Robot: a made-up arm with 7 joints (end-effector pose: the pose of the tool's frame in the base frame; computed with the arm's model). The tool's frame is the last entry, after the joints. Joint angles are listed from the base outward.
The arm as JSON. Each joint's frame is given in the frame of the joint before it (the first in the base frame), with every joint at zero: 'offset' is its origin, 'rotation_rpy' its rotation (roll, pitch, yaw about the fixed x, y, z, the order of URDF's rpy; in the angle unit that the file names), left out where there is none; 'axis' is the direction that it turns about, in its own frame. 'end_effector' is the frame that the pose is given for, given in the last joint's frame.
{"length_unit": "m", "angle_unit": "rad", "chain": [
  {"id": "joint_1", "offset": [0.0, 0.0, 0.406], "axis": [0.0, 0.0, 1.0]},
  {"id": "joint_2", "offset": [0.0, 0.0, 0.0], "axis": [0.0, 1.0, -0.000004]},
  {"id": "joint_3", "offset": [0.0, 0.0, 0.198], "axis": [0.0, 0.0, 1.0]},
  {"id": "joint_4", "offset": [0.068, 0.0, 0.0], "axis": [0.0, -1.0, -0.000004]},
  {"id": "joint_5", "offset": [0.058, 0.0, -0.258], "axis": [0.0, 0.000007, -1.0]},
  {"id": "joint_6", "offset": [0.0, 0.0, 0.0], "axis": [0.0, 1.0, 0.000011]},
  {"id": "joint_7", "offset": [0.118, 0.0, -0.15], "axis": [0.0, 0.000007, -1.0]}
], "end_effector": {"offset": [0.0, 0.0, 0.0], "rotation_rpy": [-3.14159, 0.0, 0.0]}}
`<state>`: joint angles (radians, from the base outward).
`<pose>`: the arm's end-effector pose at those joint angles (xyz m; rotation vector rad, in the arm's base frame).
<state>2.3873 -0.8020 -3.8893 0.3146 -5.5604 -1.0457 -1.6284</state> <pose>-0.1158 -0.3243 0.3213 2.0267 -0.1519 -1.0049</pose>
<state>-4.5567 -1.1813 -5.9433 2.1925 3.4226 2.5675 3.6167</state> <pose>0.0818 -0.4158 0.6922 1.8140 1.8559 0.3013</pose>
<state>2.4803 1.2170 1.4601 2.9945 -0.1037 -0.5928 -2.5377</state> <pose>-0.3224 0.4016 0.6253 -0.1000 -1.3655 -1.8540</pose>
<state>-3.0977 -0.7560 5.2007 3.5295 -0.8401 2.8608 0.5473</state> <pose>0.2914 0.1152 0.6089 -2.2009 -0.4722 0.7391</pose>
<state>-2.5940 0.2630 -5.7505 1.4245 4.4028 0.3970 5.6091</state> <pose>-0.2250 -0.4903 0.4674 2.0482 0.1145 -1.2295</pose>
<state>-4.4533 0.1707 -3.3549 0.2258 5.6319 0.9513 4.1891</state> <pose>-0.0148 -0.2182 0.2098 -2.1452 -1.3392 0.3126</pose>
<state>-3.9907 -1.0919 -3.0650 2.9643 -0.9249 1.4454 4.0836</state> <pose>0.3211 -0.5079 0.5254 1.9785 1.4770 -1.1134</pose>
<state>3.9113 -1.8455 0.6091 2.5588 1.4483 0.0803 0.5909</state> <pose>0.4893 0.4040 0.4931 1.7857 0.8191 2.3316</pose>
